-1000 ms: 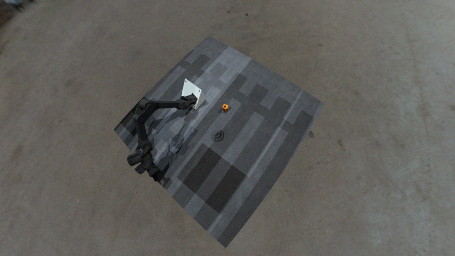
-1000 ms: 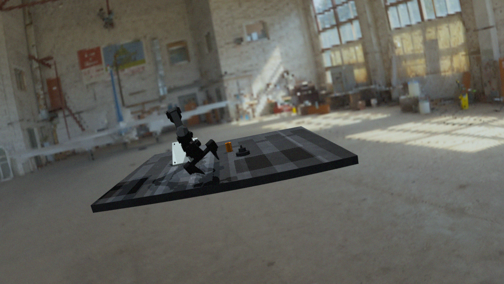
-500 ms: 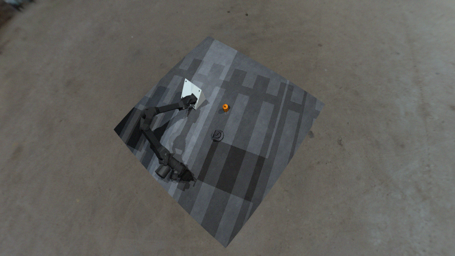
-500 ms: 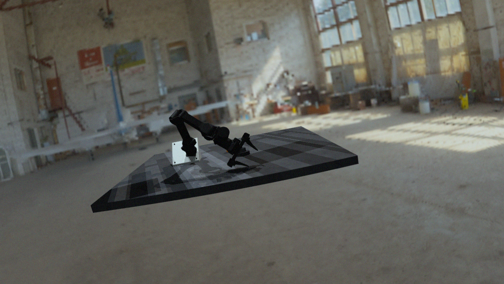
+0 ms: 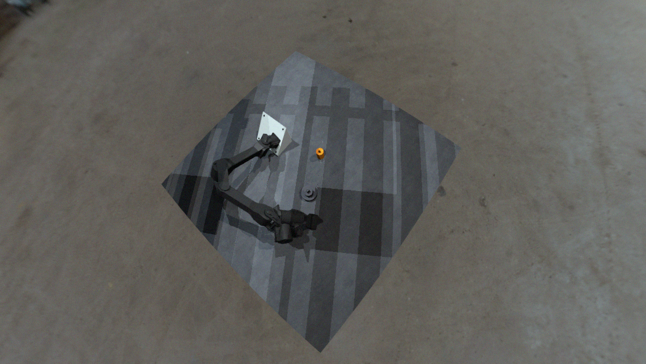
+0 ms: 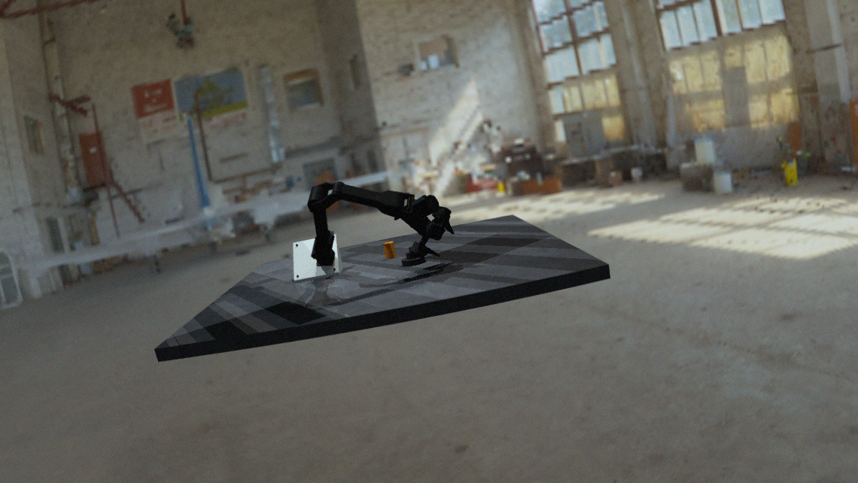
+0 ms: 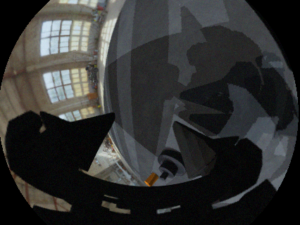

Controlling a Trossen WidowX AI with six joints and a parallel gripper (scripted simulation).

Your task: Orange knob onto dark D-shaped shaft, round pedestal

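Now: gripper tip 25 cm past the orange knob, 25 cm to the right of it and 3 cm above it. The rest, counted from my gripper tip: dark round pedestal: 13 cm behind, 6 cm to the left, 3 cm below.
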